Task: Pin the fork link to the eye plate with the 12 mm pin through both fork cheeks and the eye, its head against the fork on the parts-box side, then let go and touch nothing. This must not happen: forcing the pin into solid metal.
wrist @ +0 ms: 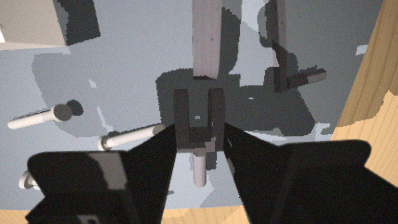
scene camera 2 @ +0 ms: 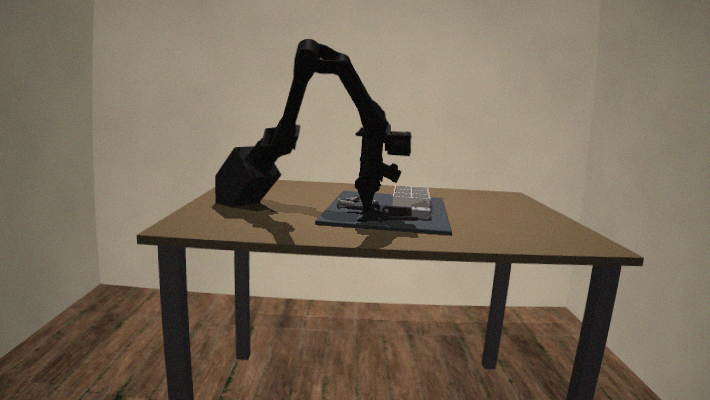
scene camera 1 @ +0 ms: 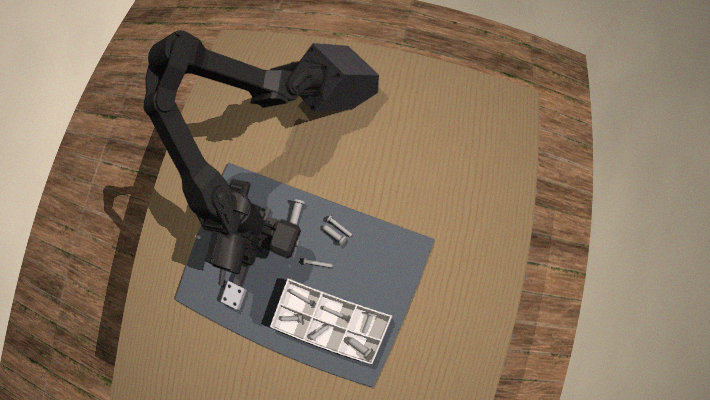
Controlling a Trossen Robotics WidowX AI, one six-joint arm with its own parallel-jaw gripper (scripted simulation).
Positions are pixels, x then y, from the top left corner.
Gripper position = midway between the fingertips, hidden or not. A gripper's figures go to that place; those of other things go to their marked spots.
Scene:
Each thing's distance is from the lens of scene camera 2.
my gripper (scene camera 2: 367,210): 1.34 m
white parts box (scene camera 2: 402,197): 1.42 m
blue-grey work plate (scene camera 2: 438,223): 1.27 m
The marked spots on the blue-grey work plate and the white parts box are 0.19 m apart.

